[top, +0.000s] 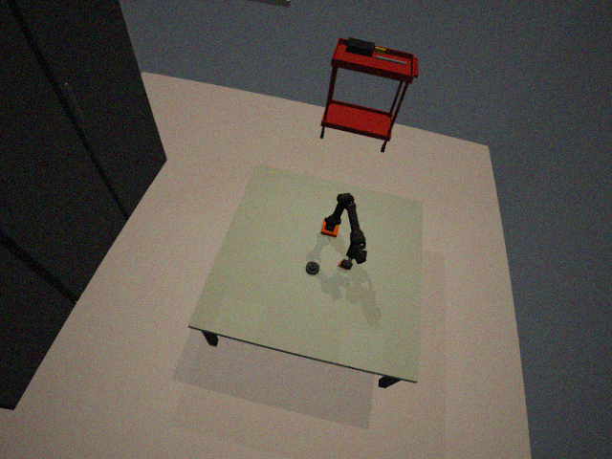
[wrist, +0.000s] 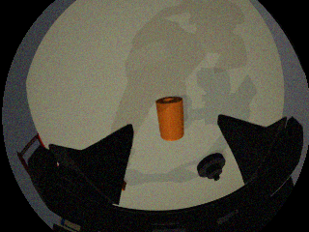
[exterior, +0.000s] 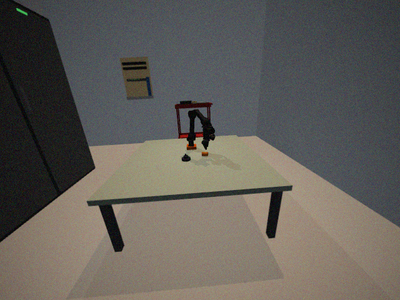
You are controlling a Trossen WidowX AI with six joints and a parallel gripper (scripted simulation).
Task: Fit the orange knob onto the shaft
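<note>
My gripper tip is 60 mm above the orange knob and 20 mm to the left of it. From my gripper tip the other things lie so: round pedestal (200 mm to the right, 80 mm ahead, 50 mm below).
</note>
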